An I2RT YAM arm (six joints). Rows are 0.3 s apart.
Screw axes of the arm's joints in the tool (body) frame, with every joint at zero. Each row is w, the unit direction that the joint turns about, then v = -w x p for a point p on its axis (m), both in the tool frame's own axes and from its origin. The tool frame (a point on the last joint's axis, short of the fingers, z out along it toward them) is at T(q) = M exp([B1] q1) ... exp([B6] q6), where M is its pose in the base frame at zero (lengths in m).
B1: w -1 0 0 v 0.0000 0.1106 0.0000
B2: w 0 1 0 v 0.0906 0.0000 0.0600
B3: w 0 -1 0 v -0.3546 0.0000 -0.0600
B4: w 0 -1 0 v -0.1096 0.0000 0.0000
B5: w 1 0 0 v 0.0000 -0.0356 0.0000
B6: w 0 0 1 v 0.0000 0.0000 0.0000
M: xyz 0.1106 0.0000 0.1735 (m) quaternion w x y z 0.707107 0 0.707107 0
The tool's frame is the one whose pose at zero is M.
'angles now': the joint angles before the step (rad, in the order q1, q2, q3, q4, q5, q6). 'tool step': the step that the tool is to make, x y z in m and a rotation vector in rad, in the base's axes. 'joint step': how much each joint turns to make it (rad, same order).
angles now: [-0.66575 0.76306 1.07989 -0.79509 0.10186 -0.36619]
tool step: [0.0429 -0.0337 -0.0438 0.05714 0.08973 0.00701]
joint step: [-0.00020 0.16390 -0.10891 0.16824 -0.00091 -0.01276]
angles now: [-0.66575 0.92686 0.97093 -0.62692 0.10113 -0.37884]
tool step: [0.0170 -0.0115 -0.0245 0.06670 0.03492 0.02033]
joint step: [0.00125 0.08241 -0.04180 0.05436 -0.03347 0.01421]
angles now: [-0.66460 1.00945 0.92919 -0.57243 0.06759 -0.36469]
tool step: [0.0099 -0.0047 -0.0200 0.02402 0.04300 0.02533]
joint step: [0.00941 0.04993 -0.04050 0.04273 -0.00779 -0.01575]
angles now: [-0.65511 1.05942 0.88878 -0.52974 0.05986 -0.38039]
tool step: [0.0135 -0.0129 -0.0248 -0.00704 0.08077 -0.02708]
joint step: [0.00003 0.09611 -0.02902 0.06736 0.05671 -0.02288]
